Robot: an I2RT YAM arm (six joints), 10 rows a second.
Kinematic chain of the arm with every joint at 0, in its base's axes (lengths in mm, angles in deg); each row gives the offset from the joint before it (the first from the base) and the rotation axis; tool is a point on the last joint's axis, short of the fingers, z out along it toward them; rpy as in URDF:
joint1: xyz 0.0 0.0 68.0 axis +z
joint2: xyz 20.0 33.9 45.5 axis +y
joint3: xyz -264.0 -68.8 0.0 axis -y
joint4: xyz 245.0 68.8 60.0 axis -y
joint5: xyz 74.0 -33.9 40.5 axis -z
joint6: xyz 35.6 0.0 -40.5 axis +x
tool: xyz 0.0 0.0 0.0 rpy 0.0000 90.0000 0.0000
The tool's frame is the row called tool.
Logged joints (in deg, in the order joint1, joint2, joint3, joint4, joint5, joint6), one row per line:
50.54 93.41 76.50 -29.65 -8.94 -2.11
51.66 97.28 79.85 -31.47 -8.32 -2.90
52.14 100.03 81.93 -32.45 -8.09 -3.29
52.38 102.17 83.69 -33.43 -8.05 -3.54
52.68 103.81 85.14 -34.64 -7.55 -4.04
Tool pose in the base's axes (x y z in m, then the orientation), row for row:
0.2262 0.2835 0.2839 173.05 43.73 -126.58
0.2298 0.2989 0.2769 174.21 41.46 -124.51
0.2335 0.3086 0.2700 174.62 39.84 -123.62
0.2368 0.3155 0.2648 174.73 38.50 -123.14
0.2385 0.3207 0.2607 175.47 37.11 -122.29
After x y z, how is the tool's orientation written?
As angles about the fixed x, y, z axes (roll, pitch, yaw), in degrees.
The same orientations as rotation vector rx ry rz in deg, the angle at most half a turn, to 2 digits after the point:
-66.17 123.89 32.94
-68.85 125.03 31.53
-70.35 126.06 30.69
-71.42 127.01 30.12
-72.64 127.79 28.90

